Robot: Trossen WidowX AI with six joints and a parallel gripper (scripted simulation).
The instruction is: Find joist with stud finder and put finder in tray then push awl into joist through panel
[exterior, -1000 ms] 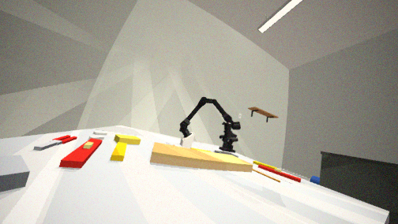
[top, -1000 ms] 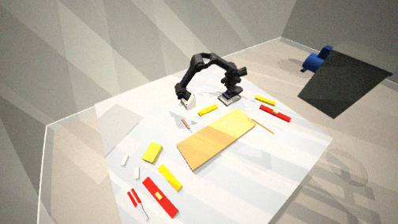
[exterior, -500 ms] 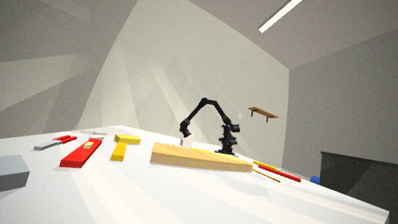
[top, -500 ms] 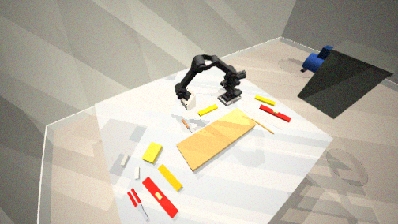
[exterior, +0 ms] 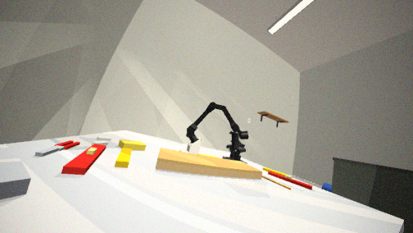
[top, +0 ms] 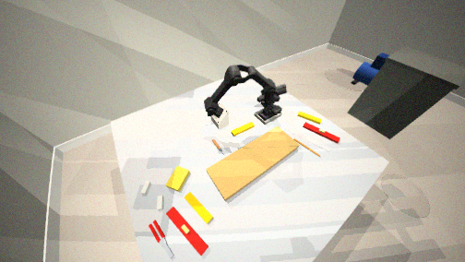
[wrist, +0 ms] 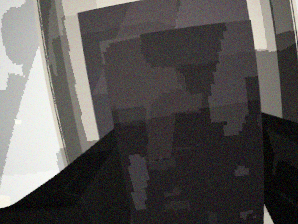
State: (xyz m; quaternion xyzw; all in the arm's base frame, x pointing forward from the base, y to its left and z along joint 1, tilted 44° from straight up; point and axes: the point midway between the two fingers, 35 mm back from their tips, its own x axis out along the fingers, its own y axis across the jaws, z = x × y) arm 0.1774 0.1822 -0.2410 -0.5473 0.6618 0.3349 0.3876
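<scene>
Now: the grey-framed tray 2 cm below my gripper tip and 1 cm to the right of it. The rest, counted from my gripper tip: stud finder: 2 cm to the right, 2 cm above; then awl: 45 cm to the right, 2 cm below; then orange pencil: 34 cm ahead, 5 cm to the right, 3 cm below.
</scene>
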